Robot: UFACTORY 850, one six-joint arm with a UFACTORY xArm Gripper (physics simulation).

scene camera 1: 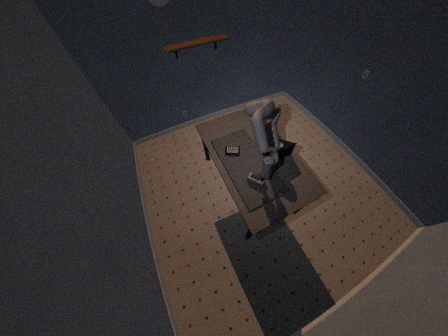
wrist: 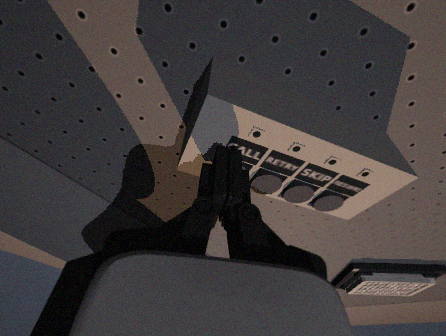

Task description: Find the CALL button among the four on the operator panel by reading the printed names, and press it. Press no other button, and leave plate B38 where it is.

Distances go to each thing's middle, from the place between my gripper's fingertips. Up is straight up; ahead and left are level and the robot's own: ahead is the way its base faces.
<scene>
The operator panel (wrist: pixel 278 130) lies 4 cm ahead of my hand, 4 cm to the right of it and 3 cm below it.
</scene>
